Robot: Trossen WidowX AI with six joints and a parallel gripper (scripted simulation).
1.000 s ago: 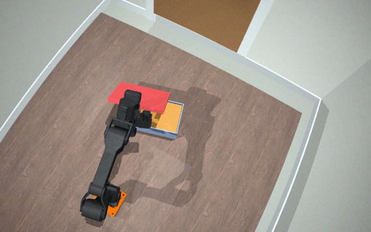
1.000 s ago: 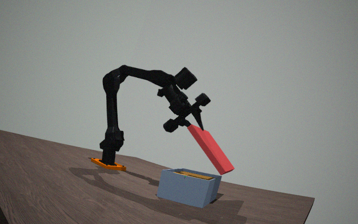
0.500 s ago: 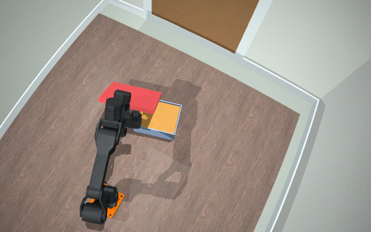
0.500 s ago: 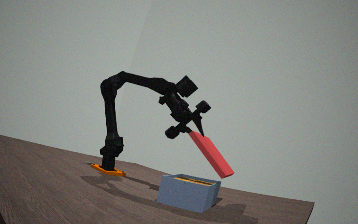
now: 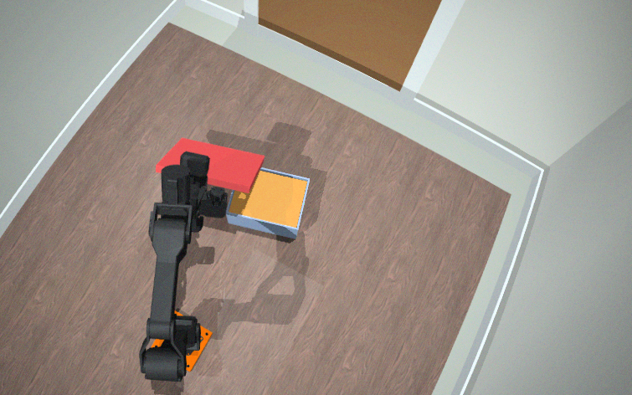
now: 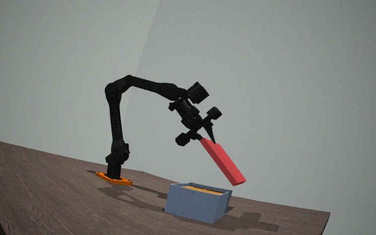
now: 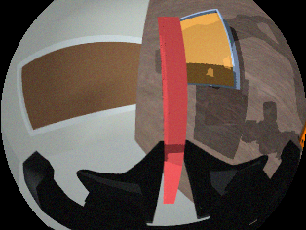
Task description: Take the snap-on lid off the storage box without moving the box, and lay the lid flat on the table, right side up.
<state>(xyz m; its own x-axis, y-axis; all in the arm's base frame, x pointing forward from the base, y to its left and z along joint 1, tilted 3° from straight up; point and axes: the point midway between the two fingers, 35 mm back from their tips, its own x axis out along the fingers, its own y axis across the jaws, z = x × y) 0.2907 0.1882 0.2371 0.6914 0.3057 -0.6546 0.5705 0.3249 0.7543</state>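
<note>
Now: gripper tip 60 mm short of the red lid, 50 mm above it and 30 mm to the right of it. The rest, counted from my gripper tip: blue storage box (190 mm below, 120 mm to the right, 110 mm ahead).
</note>
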